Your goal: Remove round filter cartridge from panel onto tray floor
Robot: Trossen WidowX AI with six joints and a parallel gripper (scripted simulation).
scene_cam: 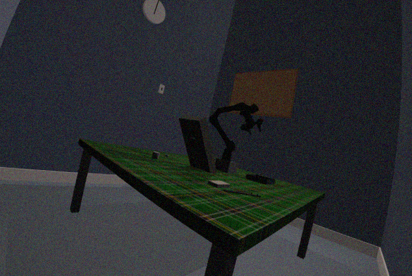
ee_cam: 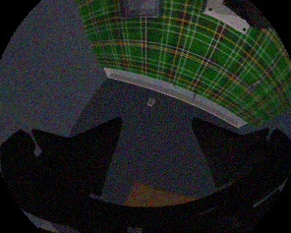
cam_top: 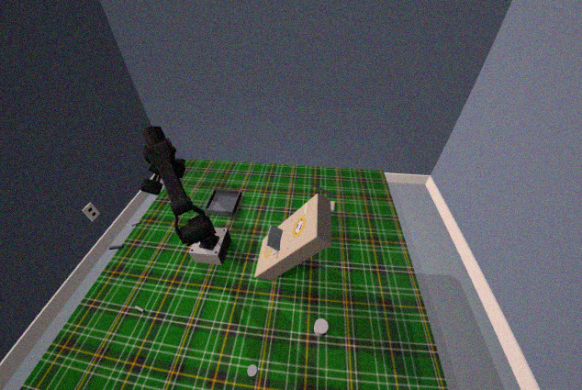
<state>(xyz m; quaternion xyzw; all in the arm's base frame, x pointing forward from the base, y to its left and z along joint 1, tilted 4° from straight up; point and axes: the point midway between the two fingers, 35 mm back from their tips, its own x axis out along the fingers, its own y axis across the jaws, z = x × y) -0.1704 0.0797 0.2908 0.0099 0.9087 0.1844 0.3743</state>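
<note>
My gripper tip is now 580 mm short of the round filter cartridge, 110 mm above it and 20 mm to the left of it. Also, from my gripper tip: grey flap: 480 mm ahead, 200 mm below, 30 mm to the right; then dark grey tray: 330 mm below, 200 mm to the left, 110 mm ahead; then tan service panel: 540 mm ahead, 190 mm below, 20 mm to the right.
</note>
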